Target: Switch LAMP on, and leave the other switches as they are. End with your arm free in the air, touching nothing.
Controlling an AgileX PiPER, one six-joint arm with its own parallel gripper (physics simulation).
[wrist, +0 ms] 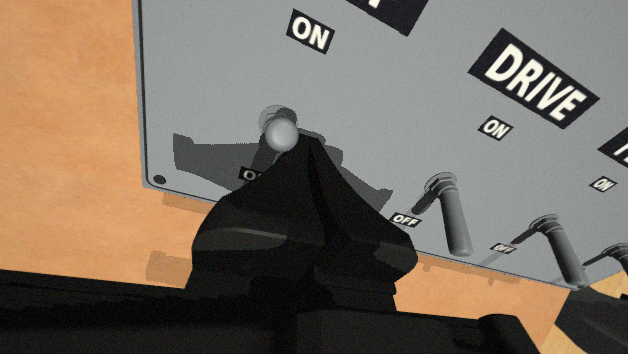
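The leftmost toggle switch [281, 134] on the grey panel [215, 75] shows nearly end-on, its round tip toward the camera. An ON label [310, 31] is above it and a partly covered OFF label [250, 174] below. The name label [395, 12] above is cut off by the view's top edge, so its full word cannot be read. My black gripper [301, 151] is shut and empty. Its fingertips are right beside the lever's tip, at its lower right, and appear to meet it; exact contact is hard to tell.
The DRIVE label [534, 78] is at the right; its lever [455, 220] leans down to the OFF side. Another lever [565, 255] leans likewise further right, and a partly visible switch [617, 250] is at the right edge. A dark object [595, 320] is at the lower right.
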